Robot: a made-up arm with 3 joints. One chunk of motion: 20 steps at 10 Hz.
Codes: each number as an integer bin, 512 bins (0 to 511) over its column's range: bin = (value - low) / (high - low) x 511, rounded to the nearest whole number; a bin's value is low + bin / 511 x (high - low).
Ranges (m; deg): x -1.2..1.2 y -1.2..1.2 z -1.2..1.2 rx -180..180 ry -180..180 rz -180..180
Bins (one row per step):
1: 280 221 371 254 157 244
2: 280 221 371 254 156 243
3: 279 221 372 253 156 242
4: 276 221 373 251 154 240
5: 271 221 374 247 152 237
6: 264 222 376 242 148 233
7: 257 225 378 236 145 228
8: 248 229 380 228 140 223
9: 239 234 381 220 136 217
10: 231 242 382 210 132 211
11: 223 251 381 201 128 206
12: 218 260 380 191 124 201
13: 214 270 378 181 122 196
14: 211 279 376 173 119 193
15: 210 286 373 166 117 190
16: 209 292 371 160 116 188
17: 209 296 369 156 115 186
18: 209 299 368 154 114 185
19: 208 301 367 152 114 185
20: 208 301 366 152 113 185
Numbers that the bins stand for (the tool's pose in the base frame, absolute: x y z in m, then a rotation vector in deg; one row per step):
1: 0.1151 -0.1620 0.5425 -1.06 -69.39 -8.10
2: 0.1151 -0.1620 0.5425 -1.06 -70.10 -8.81
3: 0.1104 -0.1620 0.5472 -1.76 -70.10 -9.51
4: 0.0963 -0.1620 0.5519 -3.17 -71.51 -10.92
5: 0.0728 -0.1620 0.5566 -5.99 -72.92 -13.03
6: 0.0399 -0.1573 0.5659 -9.51 -75.73 -15.85
7: 0.0070 -0.1432 0.5753 -13.74 -77.85 -19.37
8: -0.0352 -0.1245 0.5847 -19.37 -81.37 -22.90
9: -0.0775 -0.1010 0.5894 -25.01 -84.19 -27.12
10: -0.1151 -0.0634 0.5941 -32.05 -87.01 -31.35
11: -0.1526 -0.0211 0.5894 -38.40 -89.82 -34.87
12: -0.1761 0.0211 0.5847 -45.44 -92.64 -38.40
13: -0.1949 0.0681 0.5753 -52.49 -94.05 -41.92
14: -0.2090 0.1104 0.5659 -58.12 -96.16 -44.03
15: -0.2137 0.1432 0.5519 -63.05 -97.57 -46.14
16: -0.2184 0.1714 0.5425 -67.28 -98.28 -47.55
17: -0.2184 0.1902 0.5331 -70.10 -98.98 -48.96
18: -0.2184 0.2043 0.5284 -71.51 -99.69 -49.67
19: -0.2231 0.2137 0.5237 -72.92 -99.69 -49.67
20: -0.2231 0.2137 0.5190 -72.92 -100.39 -49.67

